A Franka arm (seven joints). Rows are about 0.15 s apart.
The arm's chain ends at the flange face. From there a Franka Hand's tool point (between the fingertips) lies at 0.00 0.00 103.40 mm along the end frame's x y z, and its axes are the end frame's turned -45 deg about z.
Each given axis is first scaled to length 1.
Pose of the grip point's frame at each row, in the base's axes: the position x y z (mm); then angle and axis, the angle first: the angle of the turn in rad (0 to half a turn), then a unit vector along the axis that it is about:
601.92, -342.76, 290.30, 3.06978, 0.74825, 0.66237, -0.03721
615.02, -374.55, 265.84, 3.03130, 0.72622, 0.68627, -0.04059
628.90, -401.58, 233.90, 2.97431, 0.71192, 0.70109, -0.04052
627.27, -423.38, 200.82, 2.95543, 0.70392, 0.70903, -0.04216
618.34, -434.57, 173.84, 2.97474, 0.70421, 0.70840, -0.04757
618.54, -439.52, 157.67, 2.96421, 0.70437, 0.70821, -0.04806
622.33, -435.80, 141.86, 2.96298, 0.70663, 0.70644, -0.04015
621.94, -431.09, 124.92, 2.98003, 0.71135, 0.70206, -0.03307
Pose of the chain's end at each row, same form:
602.76, -332.12, 393.15, 3.04676, 0.94523, 0.32576, -0.02064
613.29, -360.54, 368.27, 3.00863, 0.93420, 0.35636, -0.01639
622.75, -383.49, 335.52, 2.95605, 0.92677, 0.37559, -0.00536
619.78, -403.78, 302.07, 2.93737, 0.92248, 0.38602, -0.00323
613.05, -415.56, 275.34, 2.95105, 0.92267, 0.38539, -0.01196
612.56, -419.69, 258.97, 2.94095, 0.92279, 0.38517, -0.01038
615.17, -417.00, 243.28, 2.94588, 0.92393, 0.38256, -0.00283
615.10, -414.49, 226.75, 2.96704, 0.92637, 0.37660, 0.00043

